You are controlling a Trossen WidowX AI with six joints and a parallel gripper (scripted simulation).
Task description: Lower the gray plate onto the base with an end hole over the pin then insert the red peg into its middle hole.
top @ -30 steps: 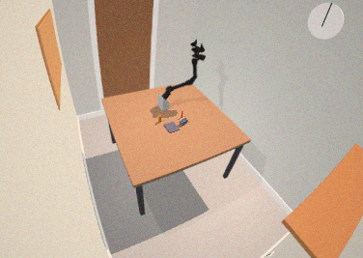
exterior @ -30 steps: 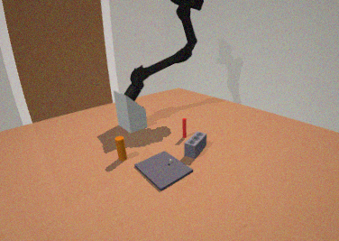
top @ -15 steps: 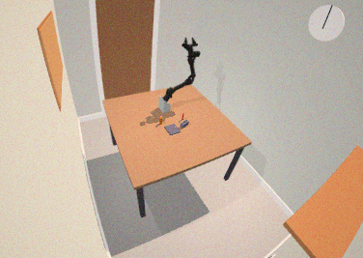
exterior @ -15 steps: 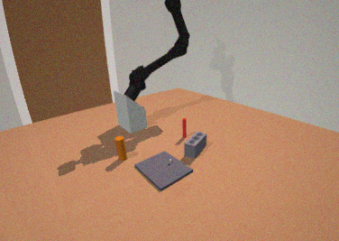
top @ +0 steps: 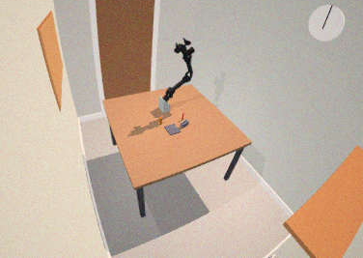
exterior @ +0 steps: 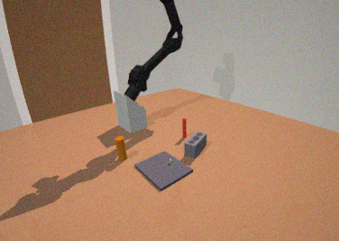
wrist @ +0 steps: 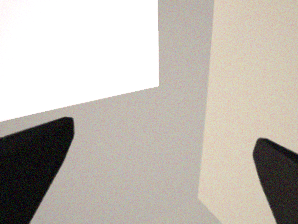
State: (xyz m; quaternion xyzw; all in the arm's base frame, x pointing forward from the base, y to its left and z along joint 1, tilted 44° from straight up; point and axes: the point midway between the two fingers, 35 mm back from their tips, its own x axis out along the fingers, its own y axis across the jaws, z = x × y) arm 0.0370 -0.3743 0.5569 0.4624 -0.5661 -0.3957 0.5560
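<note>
The gray plate is 79 cm below my gripper tip, 32 cm ahead of it and 2 cm to the right of it. From my gripper tip the other things lie so: peg: 79 cm below, 24 cm to the right, 19 cm ahead; base: 82 cm below, 32 cm ahead, 16 cm to the right.
</note>
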